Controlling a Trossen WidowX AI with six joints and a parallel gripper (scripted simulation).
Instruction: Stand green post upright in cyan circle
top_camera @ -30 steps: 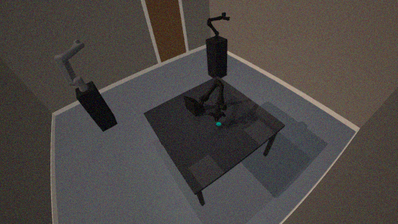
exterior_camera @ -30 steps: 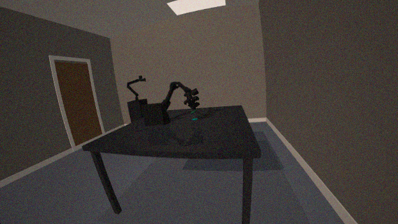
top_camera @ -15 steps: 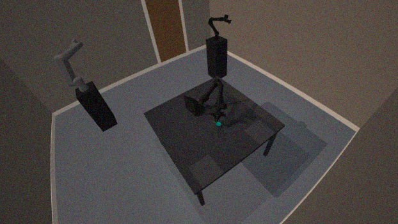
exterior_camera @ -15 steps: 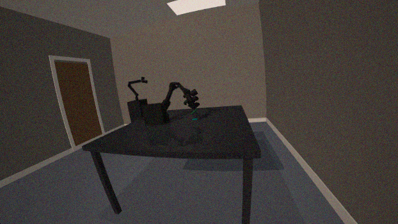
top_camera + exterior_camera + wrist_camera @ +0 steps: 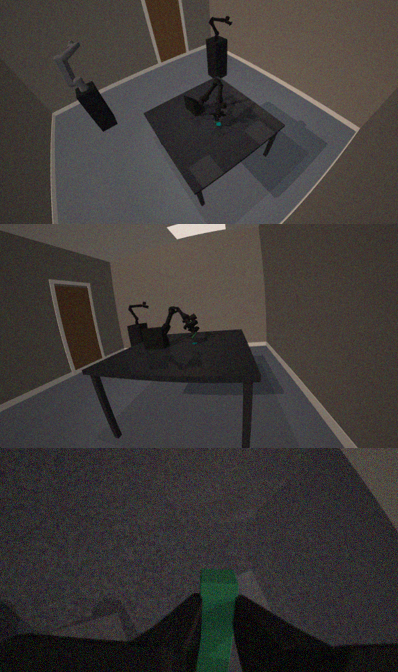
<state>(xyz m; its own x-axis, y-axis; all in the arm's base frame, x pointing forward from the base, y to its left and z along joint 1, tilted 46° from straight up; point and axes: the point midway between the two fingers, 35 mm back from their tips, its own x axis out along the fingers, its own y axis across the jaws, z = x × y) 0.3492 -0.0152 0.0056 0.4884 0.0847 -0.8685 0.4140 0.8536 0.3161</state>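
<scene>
Right now my gripper tip is 30 mm past the cyan circle, 50 mm to the right of it and 110 mm above it. Round my gripper tip: green post 10 mm behind, 10 mm below.
</scene>
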